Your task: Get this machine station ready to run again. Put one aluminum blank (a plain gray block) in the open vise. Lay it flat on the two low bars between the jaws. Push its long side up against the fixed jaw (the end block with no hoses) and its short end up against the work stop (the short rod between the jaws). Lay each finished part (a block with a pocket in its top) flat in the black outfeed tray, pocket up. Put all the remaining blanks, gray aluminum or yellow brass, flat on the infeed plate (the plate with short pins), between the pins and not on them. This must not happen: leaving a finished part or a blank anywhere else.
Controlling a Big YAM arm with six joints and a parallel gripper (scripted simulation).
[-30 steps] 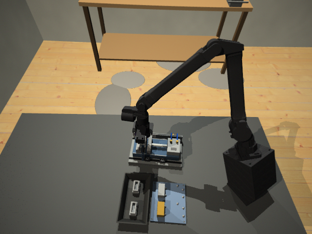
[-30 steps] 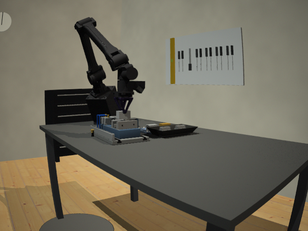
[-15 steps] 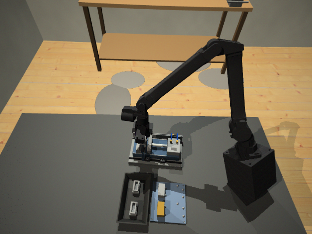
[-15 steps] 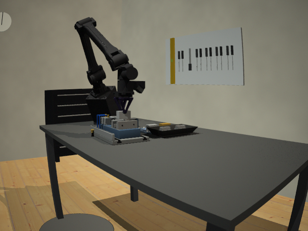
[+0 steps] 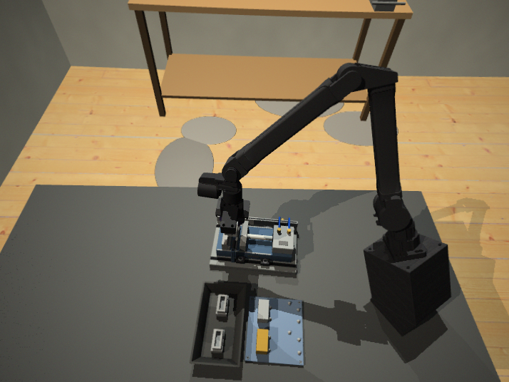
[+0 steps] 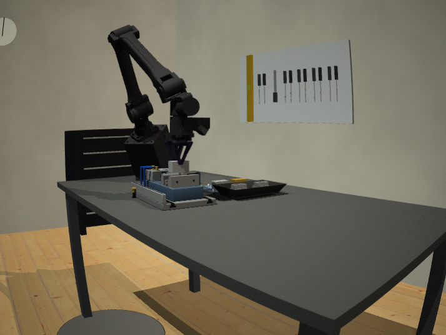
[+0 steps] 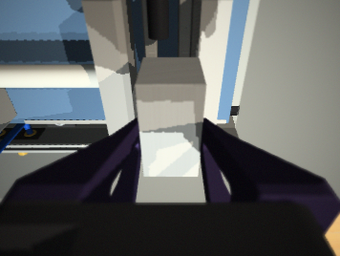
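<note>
Now: the gray aluminum blank 20 mm below my hand. Round my hand: moving jaw (60 mm below, 40 mm behind, 10 mm to the left); then fixed jaw (60 mm below, 20 mm ahead); then work stop rod (50 mm to the left, 50 mm below).
</note>
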